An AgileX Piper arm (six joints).
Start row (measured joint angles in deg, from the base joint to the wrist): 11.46, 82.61, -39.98, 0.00, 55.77, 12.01
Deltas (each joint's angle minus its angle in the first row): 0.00, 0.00, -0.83, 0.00, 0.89, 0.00; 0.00, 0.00, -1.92, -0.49, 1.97, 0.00; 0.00, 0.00, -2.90, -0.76, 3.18, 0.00; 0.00, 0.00, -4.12, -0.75, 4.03, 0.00; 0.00, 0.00, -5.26, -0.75, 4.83, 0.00; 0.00, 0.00, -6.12, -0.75, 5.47, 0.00; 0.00, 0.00, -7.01, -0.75, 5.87, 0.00; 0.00, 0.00, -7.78, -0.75, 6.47, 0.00; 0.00, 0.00, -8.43, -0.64, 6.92, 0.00; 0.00, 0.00, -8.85, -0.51, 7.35, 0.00; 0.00, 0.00, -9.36, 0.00, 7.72, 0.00; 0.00, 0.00, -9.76, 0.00, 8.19, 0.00; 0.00, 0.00, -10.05, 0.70, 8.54, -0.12; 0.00, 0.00, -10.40, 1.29, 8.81, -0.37
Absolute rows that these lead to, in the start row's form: 11.46, 82.61, -40.81, 0.00, 56.66, 12.01; 11.46, 82.61, -41.90, -0.49, 57.74, 12.01; 11.46, 82.61, -42.88, -0.76, 58.95, 12.01; 11.46, 82.61, -44.10, -0.75, 59.80, 12.01; 11.46, 82.61, -45.24, -0.75, 60.60, 12.01; 11.46, 82.61, -46.10, -0.75, 61.24, 12.01; 11.46, 82.61, -46.99, -0.75, 61.64, 12.01; 11.46, 82.61, -47.76, -0.75, 62.24, 12.01; 11.46, 82.61, -48.41, -0.64, 62.69, 12.01; 11.46, 82.61, -48.83, -0.51, 63.12, 12.01; 11.46, 82.61, -49.34, 0.00, 63.49, 12.01; 11.46, 82.61, -49.74, 0.00, 63.96, 12.01; 11.46, 82.61, -50.03, 0.70, 64.31, 11.89; 11.46, 82.61, -50.38, 1.29, 64.58, 11.64
